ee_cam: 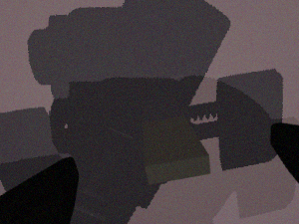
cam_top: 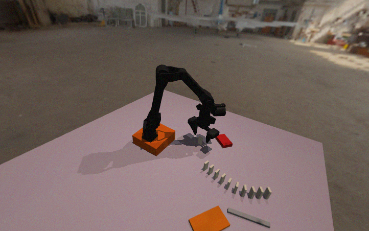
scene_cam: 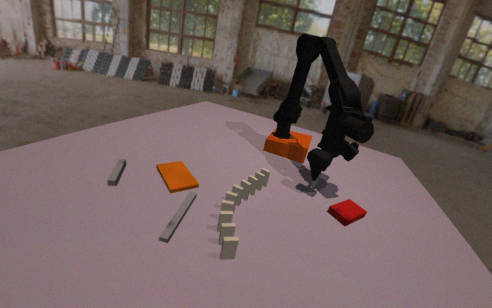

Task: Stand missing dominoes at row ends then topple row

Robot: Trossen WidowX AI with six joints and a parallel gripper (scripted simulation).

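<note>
The red block lies 11 cm ahead of my gripper tip, 9 cm to the left of it and 3 cm below it. The rest, counted from my gripper tip: short grey bar (51 cm to the right, 29 cm ahead, 3 cm below); orange flat plate (38 cm to the right, 21 cm ahead, 3 cm below).
</note>
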